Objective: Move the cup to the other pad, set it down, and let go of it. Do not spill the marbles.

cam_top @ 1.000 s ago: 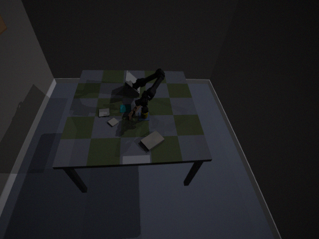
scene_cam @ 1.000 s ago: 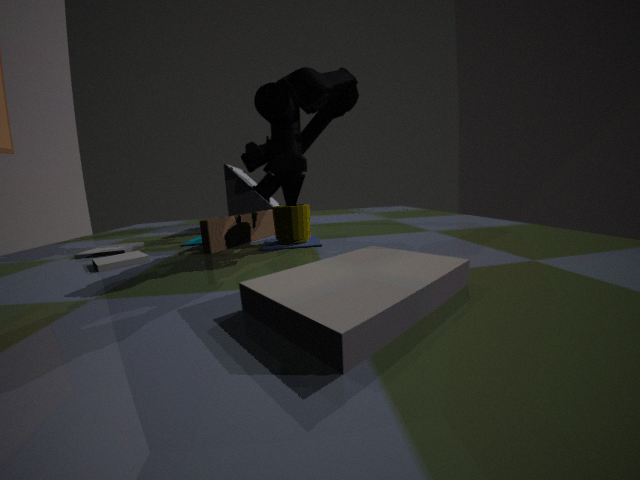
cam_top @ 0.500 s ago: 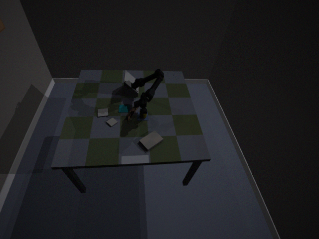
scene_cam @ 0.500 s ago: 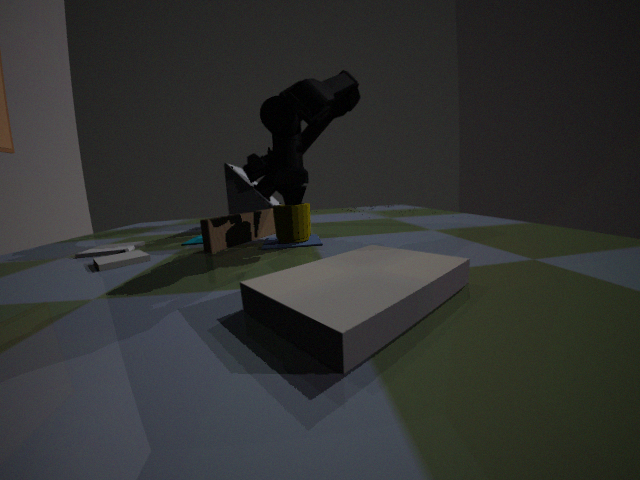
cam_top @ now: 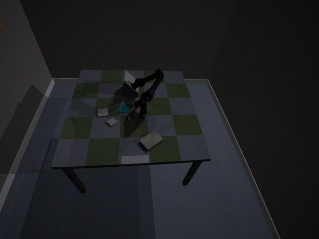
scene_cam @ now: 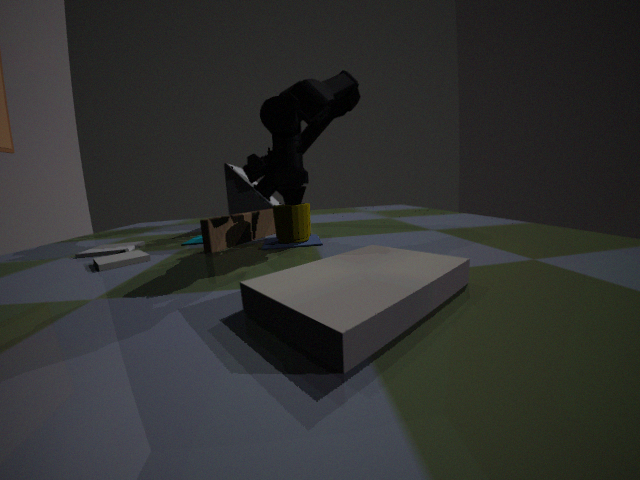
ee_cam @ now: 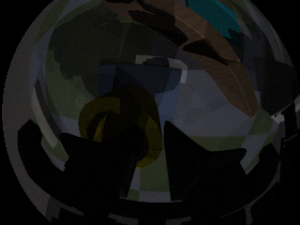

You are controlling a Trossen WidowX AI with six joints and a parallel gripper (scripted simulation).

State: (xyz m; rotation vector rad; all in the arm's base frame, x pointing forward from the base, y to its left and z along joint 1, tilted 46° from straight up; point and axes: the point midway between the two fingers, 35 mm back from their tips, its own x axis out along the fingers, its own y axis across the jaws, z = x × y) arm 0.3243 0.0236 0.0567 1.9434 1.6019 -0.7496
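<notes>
The blue pad lies 4 cm below my gripper tip, 3 cm ahead of it and 1 cm to the right of it. The rest, counted from my gripper tip: wooden block (9 cm to the right, 4 cm behind, 2 cm below); yellow cup (3 cm ahead); teal pad (18 cm to the right, 10 cm behind, 4 cm below).
</notes>
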